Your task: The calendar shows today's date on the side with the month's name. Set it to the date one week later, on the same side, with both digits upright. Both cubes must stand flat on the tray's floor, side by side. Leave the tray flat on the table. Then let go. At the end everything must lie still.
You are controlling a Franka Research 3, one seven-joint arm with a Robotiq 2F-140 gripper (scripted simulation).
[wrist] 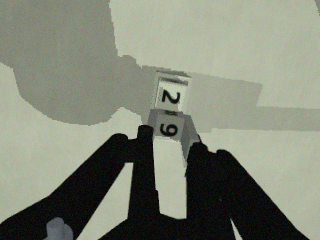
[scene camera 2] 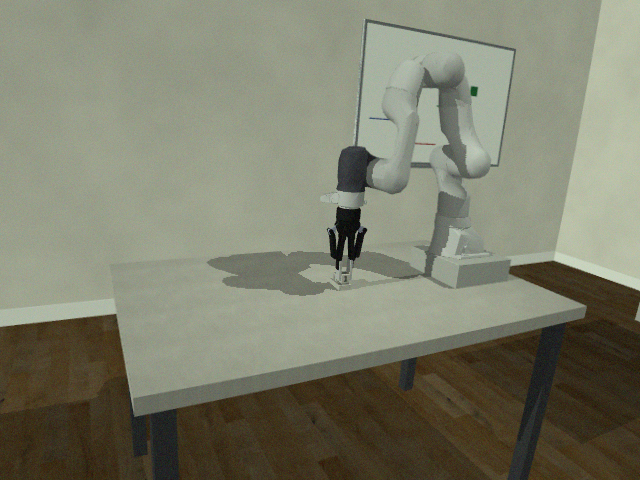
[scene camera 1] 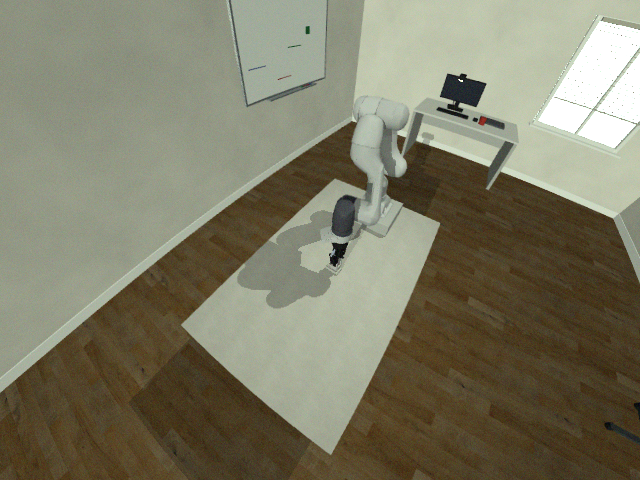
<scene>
I see my gripper (scene camera 2: 343, 278) and a date cube (wrist: 169, 125).
My gripper also shows in the wrist view (wrist: 168, 123).
</scene>
